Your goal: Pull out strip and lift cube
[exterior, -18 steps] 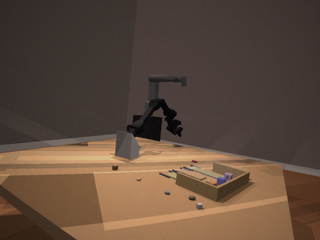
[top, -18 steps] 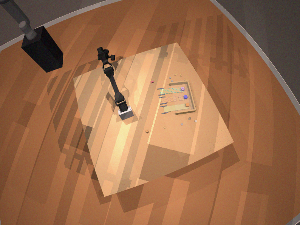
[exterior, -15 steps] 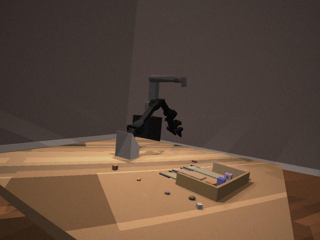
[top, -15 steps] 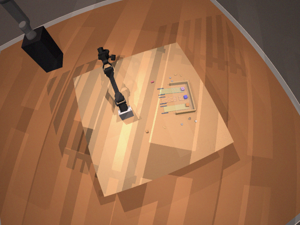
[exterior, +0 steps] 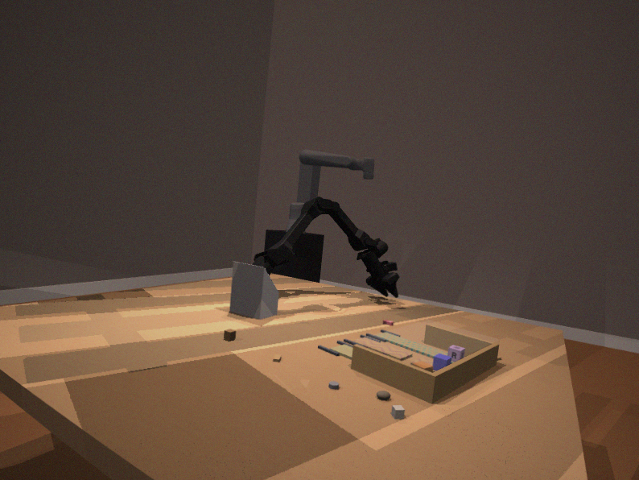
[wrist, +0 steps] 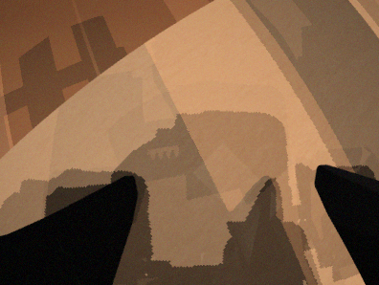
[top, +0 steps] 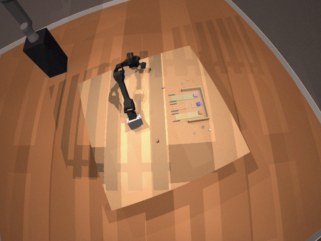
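Now: the zigzag strip 260 mm ahead of my gripper tip, 540 mm to the right of it and 20 mm below it. From my gripper tip the other things lie so: pink block (150 mm ahead, 310 mm to the right, 20 mm below).
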